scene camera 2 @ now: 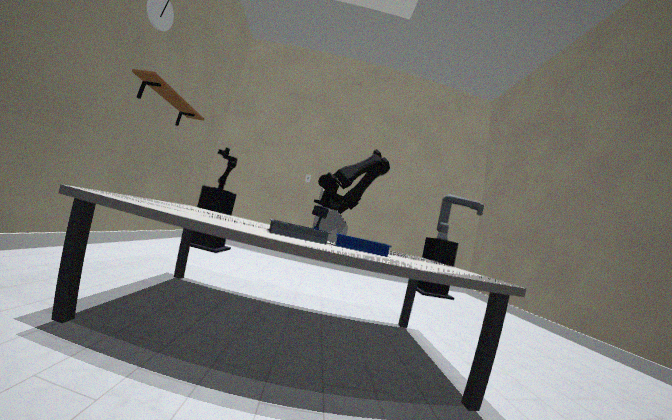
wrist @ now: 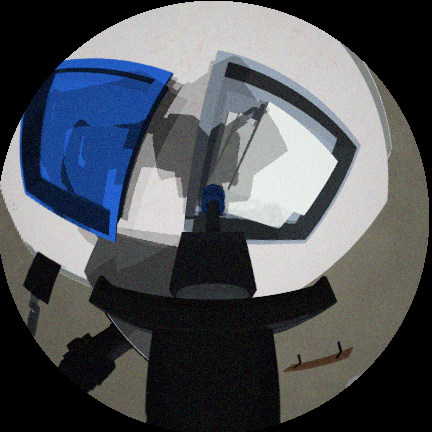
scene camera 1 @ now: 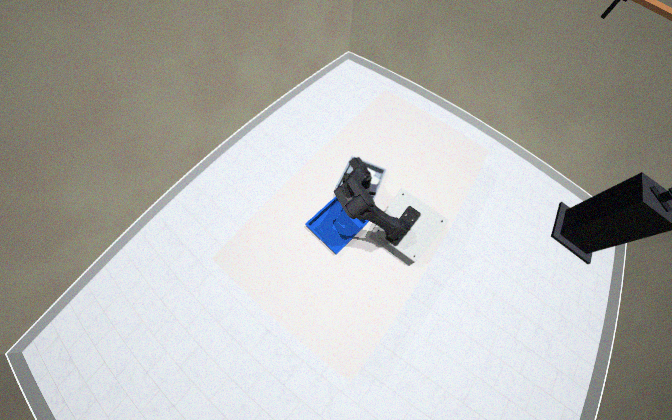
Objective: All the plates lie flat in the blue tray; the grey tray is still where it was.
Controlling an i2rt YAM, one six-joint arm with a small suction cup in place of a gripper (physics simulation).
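Places are measured from the arm's base along level axes (x ahead, y up, z right), in millimetres.
Pixels of known places: end effector, tool point: (wrist: 212, 194); arm's base, origin of the base link: (scene camera 2: 335, 210) (wrist: 126, 332) (scene camera 1: 402, 226).
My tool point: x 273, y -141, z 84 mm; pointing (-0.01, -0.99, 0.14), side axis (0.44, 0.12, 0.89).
Note:
Ahead of a thing's pixels: the offset from my tool point to its top centre. "pt": to the spot under its first point.
The blue tray {dy +16, dx +5, dz -225 mm} (scene camera 1: 325, 231) (scene camera 2: 362, 244) (wrist: 60, 112) stands beside the grey tray {dy +16, dx +65, dz +78 mm} (scene camera 1: 375, 168) (scene camera 2: 297, 231) (wrist: 346, 160); no plate can be made out in the blue tray, which is partly shadowed. White plate surface {pt dy -7, dx +108, dz +91 mm} (wrist: 305, 155) shows inside the grey tray in the wrist view; how many plates lie there cannot be told. My suction gripper (scene camera 2: 316, 228) (wrist: 213, 197) points down over the side of the grey tray nearest the blue tray. It is open, with no plate seen on its cup. In scene camera 1 the arm hides the cup and part of both trays.
A pale base plate (scene camera 1: 425, 225) lies under the arm's foot. A grey upright panel (scene camera 2: 336, 226) (wrist: 135, 265) stands behind the trays. Two black pedestals (scene camera 2: 216, 201) (scene camera 2: 440, 252) with small arms stand beyond the table (scene camera 2: 240, 236).

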